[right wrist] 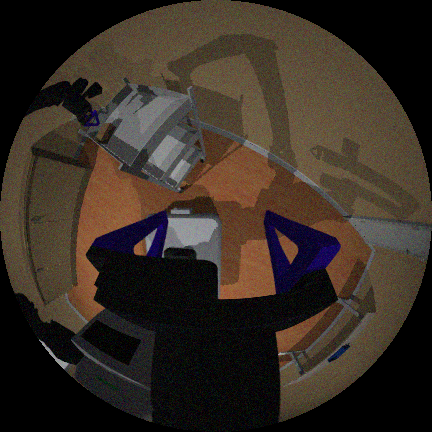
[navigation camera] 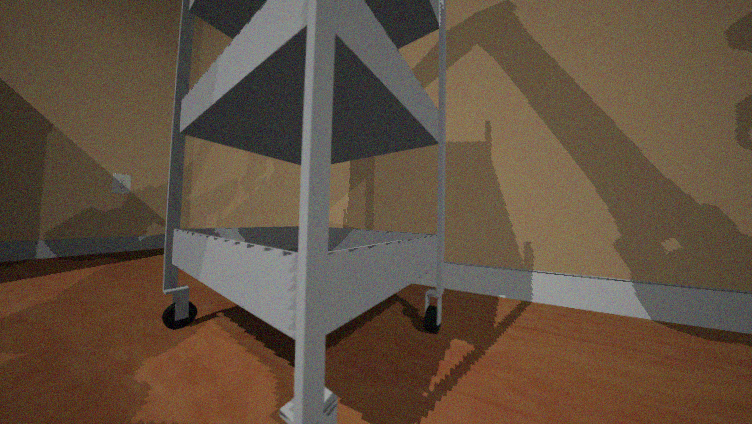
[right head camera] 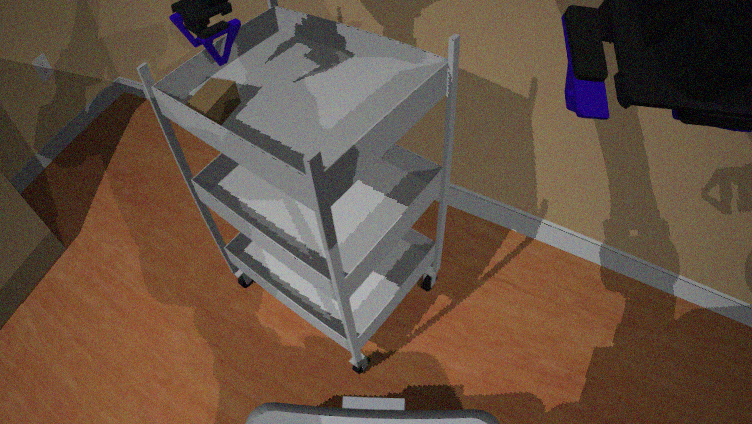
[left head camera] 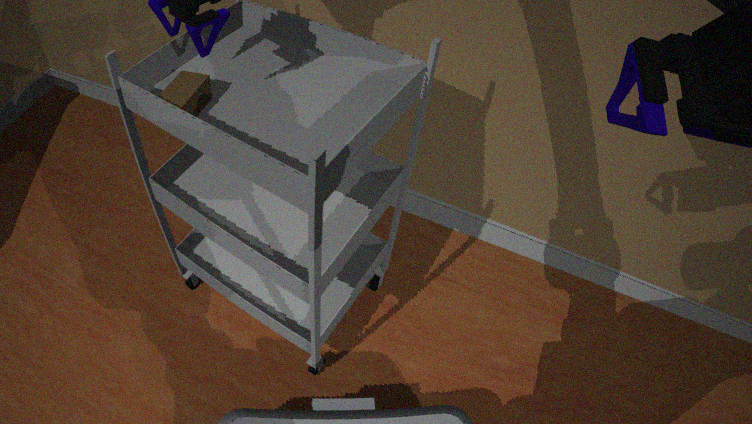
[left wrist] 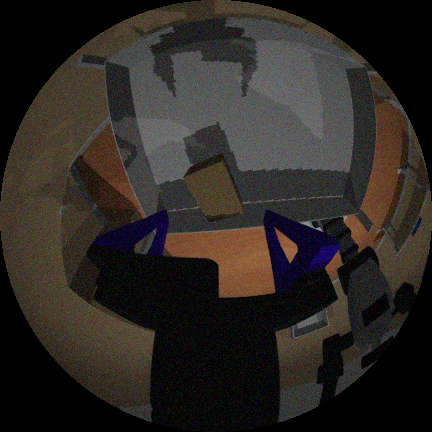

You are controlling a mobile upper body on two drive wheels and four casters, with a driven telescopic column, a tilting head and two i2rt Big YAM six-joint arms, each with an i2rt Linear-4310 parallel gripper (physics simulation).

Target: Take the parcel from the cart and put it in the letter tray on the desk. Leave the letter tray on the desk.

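Places are measured from the left arm's base along level axes (x ahead, y right, z down), in metres.
Pixels of known places: left gripper, fingertip midpoint: point(right wrist: 95, 120) point(right head camera: 210, 54) point(left head camera: 189, 45) point(left wrist: 215, 214); right gripper, fingertip midpoint: point(right wrist: 215, 215) point(right head camera: 623, 105) point(left head camera: 648, 120); left arm's base, link origin: point(left wrist: 331, 353).
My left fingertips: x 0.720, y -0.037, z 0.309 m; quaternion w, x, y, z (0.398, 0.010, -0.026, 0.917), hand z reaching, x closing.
Note:
For each thing: its top centre in the pictures, then the offset to it from my left fingertips. "spot": a spot on its surface instead.
- brown box-shaped parcel, top centre: point(left wrist: 214, 195) point(left head camera: 181, 87) point(right head camera: 208, 94) point(right wrist: 101, 130) dx -0.014, dy -0.019, dz +0.076 m
- long brown furniture piece, surface spot: point(right wrist: 55, 225) spot: dx -0.521, dy -1.184, dz +0.367 m
A brown box-shaped parcel point(left head camera: 184, 90) point(right head camera: 213, 97) point(left wrist: 214, 189) point(right wrist: 106, 132) lies on the top shelf of the grey three-shelf cart point(left head camera: 314, 263) point(right head camera: 337, 263) point(left wrist: 362, 125) point(navigation camera: 315, 210), close to its near side wall at the left. My left gripper point(left head camera: 189, 44) point(right head camera: 210, 52) point(left wrist: 215, 214) is wide open and empty. It hangs above the cart's left part, apart from the parcel; in the left wrist view the parcel shows between and beyond its fingertips. My right gripper point(right wrist: 215, 215) is open and empty, far to the right of the cart. The letter tray cannot be made out.
The cart has raised shelf walls and corner posts standing above the top shelf. A wall with a grey baseboard point(left head camera: 516, 239) point(navigation camera: 584, 289) runs behind it. A long brown furniture piece point(right wrist: 55, 225) stands at the left in the right wrist view. A blue object point(right wrist: 339, 353) shows at lower right.

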